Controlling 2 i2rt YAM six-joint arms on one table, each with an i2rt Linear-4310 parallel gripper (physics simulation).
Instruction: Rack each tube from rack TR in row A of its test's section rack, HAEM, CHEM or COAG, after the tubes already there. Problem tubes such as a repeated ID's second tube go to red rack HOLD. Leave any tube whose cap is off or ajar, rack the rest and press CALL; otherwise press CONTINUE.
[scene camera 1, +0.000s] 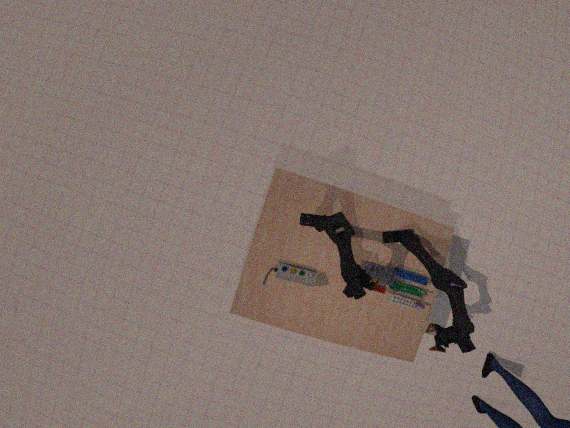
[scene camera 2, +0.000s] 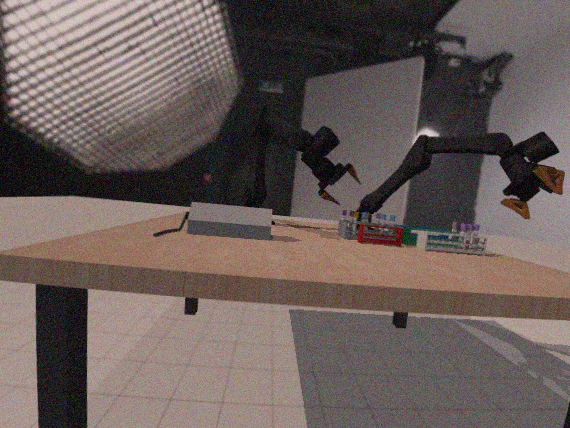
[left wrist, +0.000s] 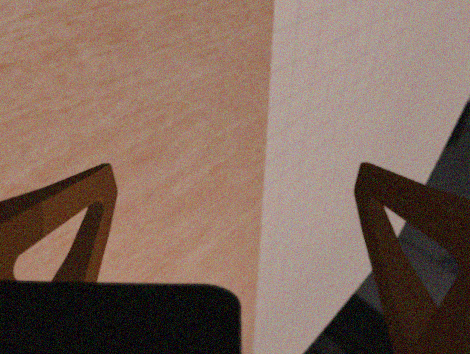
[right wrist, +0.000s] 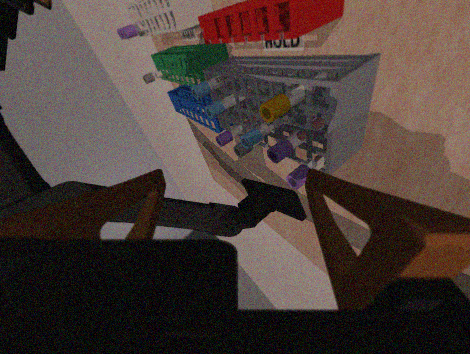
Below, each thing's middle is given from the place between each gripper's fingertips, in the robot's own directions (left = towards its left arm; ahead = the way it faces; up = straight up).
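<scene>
My left gripper's 29 cm past the yellow-capped tube (right wrist: 272, 109), 38 cm to the left of it and 11 cm above it. My right gripper's 100 mm above that tube, 20 mm short of it and 20 mm to the right of it. Going by its middle, the yellow-capped tube is nearer to my right gripper than to my left gripper.
</scene>
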